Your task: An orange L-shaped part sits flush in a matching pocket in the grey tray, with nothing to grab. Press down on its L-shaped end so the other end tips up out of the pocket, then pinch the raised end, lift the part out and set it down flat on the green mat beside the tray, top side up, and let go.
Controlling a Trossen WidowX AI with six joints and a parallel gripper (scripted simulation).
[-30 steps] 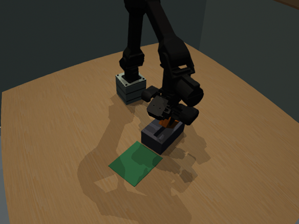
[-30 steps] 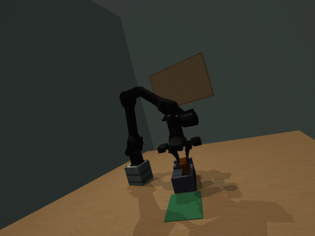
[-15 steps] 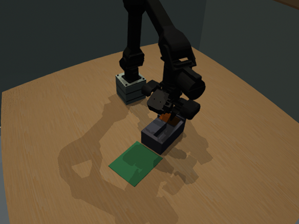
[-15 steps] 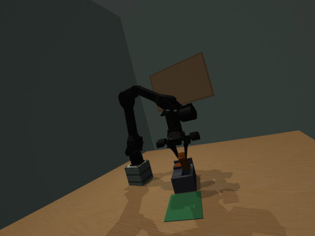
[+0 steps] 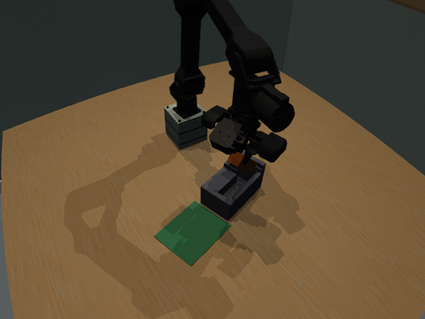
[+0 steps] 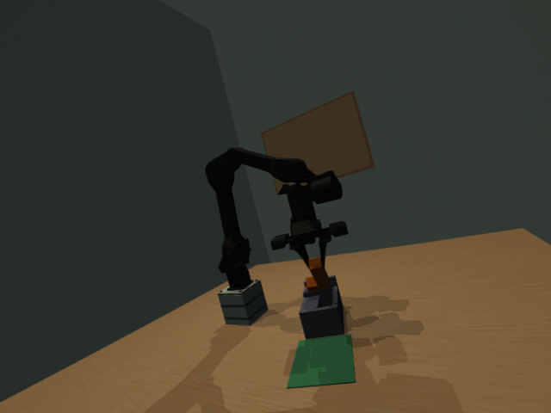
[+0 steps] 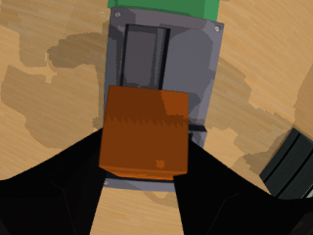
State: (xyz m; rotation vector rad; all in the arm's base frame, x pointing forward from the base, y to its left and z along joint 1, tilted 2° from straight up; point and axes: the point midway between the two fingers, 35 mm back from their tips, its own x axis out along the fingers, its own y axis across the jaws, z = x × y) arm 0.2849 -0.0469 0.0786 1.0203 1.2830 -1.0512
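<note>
Right now my gripper tip is 150 mm above the green mat, 140 mm to the left of it and 20 mm short of it. From my gripper tip the other things lie so: orange L-shaped part 30 mm to the left, 30 mm below, 20 mm behind.
</note>
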